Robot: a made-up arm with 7 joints.
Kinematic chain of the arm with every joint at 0, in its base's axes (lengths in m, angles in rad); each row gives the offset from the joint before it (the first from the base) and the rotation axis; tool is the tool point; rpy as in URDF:
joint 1: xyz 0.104 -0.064 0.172 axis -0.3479 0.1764 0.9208
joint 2: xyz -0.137 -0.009 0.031 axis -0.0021 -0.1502 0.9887
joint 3: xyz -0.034 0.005 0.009 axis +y
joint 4: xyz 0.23 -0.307 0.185 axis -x
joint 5: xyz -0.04 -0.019 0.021 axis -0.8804 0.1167 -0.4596
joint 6: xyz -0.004 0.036 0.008 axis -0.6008 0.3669 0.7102
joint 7: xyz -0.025 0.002 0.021 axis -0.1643 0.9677 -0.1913
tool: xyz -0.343 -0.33 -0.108 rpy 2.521 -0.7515 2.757
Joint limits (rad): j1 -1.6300..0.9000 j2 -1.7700..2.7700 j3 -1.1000..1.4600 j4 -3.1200..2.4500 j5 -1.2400..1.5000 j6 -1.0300..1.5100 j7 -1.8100..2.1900
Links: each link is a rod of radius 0.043 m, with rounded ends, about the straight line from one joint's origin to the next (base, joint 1, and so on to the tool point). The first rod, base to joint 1, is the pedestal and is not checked.
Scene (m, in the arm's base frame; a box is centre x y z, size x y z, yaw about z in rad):
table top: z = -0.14
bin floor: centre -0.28 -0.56 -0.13 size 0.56 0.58 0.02 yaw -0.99
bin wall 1: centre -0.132 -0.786 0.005 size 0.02 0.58 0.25 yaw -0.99
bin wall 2: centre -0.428 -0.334 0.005 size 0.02 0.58 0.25 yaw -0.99
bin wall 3: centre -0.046 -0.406 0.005 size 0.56 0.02 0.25 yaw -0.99
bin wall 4: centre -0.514 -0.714 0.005 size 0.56 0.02 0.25 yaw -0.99
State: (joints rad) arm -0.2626 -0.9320 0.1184 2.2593 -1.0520 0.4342 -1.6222
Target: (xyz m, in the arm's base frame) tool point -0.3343 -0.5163 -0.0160
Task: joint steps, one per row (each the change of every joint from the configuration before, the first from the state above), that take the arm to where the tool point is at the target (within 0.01 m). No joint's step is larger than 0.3 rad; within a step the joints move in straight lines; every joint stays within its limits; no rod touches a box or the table.
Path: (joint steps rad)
1: -0.1186 0.0322 -0.0494 -0.2282 -0.0627 0.0688 -0.0626
2: -0.1185 0.0323 -0.0495 -0.2282 -0.0626 0.0689 -0.0626
3: -0.1186 0.0322 -0.0494 -0.2281 -0.0627 0.0688 -0.0626

